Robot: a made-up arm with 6 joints.
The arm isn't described. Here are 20 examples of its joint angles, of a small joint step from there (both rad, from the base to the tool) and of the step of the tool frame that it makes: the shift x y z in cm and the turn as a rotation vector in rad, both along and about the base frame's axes.
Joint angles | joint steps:
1: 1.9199 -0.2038 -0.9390 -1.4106 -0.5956 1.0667 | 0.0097 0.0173 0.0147 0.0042 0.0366 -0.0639
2: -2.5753 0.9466 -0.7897 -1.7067 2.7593 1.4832 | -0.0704 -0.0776 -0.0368 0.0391 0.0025 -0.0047
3: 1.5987 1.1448 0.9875 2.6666 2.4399 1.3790 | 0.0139 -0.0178 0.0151 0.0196 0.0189 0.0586
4: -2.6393 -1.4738 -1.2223 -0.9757 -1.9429 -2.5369 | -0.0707 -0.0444 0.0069 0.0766 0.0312 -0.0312
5: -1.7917 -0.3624 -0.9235 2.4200 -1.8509 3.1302 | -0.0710 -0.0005 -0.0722 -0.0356 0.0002 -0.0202
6: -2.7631 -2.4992 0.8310 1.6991 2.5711 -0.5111 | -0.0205 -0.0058 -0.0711 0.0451 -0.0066 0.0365
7: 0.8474 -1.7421 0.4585 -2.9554 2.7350 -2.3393 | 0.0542 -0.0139 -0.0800 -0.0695 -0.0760 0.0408
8: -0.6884 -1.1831 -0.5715 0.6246 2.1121 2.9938 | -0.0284 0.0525 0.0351 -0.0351 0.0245 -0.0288
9: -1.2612 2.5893 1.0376 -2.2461 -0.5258 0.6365 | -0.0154 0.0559 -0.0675 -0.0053 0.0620 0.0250
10: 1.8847 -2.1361 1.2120 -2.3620 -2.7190 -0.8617 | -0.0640 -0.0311 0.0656 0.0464 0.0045 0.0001
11: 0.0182 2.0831 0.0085 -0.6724 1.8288 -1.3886 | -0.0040 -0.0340 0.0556 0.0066 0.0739 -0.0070
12: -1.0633 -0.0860 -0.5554 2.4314 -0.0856 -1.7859 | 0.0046 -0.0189 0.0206 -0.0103 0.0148 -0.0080
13: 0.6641 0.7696 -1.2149 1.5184 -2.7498 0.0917 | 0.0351 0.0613 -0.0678 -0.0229 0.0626 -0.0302
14: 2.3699 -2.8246 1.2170 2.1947 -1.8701 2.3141 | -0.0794 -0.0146 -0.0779 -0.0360 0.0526 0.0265
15: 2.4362 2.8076 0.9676 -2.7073 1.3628 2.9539 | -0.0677 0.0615 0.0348 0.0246 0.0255 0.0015
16: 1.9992 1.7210 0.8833 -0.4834 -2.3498 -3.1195 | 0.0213 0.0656 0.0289 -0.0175 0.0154 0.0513
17: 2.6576 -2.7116 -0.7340 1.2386 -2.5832 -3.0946 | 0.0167 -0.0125 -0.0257 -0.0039 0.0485 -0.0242
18: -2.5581 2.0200 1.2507 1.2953 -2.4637 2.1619 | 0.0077 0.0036 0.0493 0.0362 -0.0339 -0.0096
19: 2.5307 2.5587 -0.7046 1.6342 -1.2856 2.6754 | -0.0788 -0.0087 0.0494 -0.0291 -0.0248 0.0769
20: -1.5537 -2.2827 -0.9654 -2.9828 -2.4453 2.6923 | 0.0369 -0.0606 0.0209 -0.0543 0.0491 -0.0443
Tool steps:
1: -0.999 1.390 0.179 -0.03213 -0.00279 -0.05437
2: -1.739 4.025 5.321 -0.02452 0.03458 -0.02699
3: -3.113 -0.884 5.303 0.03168 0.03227 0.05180
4: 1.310 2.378 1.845 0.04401 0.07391 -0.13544
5: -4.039 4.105 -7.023 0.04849 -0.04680 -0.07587
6: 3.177 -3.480 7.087 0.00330 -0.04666 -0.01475
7: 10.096 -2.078 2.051 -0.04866 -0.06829 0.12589
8: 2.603 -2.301 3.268 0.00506 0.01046 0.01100
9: -6.227 18.335 -0.831 0.12972 0.09802 0.00372
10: -13.345 0.489 -13.514 0.07766 0.06831 -0.04910
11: 10.739 -0.035 -2.239 -0.03012 -0.15221 0.02175
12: 0.083 0.556 4.258 -0.01489 -0.03225 0.00582
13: -8.146 -5.316 0.216 -0.02680 0.12337 0.01078
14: -2.766 -7.665 3.393 -0.07878 -0.08302 -0.13080
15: 6.208 -6.052 -0.845 -0.03217 -0.03879 -0.04108
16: -1.593 -5.836 -9.791 -0.02810 0.04634 -0.00245
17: -1.562 2.845 0.240 0.03528 -0.00098 -0.01447
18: -1.373 -3.423 4.176 0.02244 0.06630 0.01225
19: -3.382 -2.472 -6.332 -0.00434 -0.01512 -0.04978
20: -2.081 6.206 -2.500 -0.02960 0.01656 0.06218
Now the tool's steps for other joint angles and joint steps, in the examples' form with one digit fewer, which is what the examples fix.
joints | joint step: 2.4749 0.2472 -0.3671 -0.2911 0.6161 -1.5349 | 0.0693 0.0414 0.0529 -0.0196 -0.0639 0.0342
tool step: -9.96 -3.28 -0.39 -0.0271 -0.0485 0.0751
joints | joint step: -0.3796 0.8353 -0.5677 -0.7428 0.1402 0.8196 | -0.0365 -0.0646 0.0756 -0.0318 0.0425 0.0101
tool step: 8.52 -6.93 7.25 -0.0884 -0.1472 -0.0648
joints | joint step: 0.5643 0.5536 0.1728 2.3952 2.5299 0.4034 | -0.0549 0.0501 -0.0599 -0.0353 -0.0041 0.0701
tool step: 5.99 -7.78 -14.76 0.0413 0.1166 -0.0701
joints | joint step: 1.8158 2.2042 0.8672 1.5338 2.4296 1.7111 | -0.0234 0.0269 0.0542 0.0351 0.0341 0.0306
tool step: 2.15 1.75 -1.11 0.0394 0.0400 -0.0039
